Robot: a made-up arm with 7 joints.
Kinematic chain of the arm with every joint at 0, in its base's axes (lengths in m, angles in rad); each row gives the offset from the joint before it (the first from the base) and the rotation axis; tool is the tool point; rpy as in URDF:
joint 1: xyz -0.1 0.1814 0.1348 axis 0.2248 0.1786 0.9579
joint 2: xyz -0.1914 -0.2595 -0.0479 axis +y
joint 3: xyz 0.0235 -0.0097 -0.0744 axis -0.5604 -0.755 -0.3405
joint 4: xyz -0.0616 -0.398 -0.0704 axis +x
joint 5: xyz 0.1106 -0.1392 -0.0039 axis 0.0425 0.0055 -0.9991
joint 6: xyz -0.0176 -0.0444 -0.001 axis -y
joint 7: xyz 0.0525 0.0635 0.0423 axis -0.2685 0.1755 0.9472
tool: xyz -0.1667 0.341 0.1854 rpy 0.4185 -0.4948 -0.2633
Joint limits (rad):
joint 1: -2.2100..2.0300
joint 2: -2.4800..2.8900
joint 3: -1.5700..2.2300
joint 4: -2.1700..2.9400
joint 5: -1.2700..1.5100
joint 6: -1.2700..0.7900
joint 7: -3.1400..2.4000
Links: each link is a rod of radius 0.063 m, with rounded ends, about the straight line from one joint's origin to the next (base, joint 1, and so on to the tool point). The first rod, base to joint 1, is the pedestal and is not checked.
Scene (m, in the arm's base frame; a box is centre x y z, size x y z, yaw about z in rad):
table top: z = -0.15
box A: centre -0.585 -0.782 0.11 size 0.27 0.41 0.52 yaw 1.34
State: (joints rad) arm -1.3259 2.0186 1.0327 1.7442 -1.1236 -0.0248 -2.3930
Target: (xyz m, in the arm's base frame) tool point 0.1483 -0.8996 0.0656
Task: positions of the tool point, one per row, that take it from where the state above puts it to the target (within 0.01 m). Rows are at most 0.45 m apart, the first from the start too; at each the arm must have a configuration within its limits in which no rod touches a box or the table.
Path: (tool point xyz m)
1: -0.6004 -0.4689 0.3027
2: -0.2426 -0.4871 0.2520
3: -0.0041 -0.3936 0.1588
4: 0.1291 -0.2956 0.0654
5: 0.1995 -0.3443 0.1034
6: 0.2508 -0.4478 0.1280
7: 0.2679 -0.5923 0.1264
8: 0.2360 -0.7527 0.1006
9: 0.1483 -0.8996 0.0656

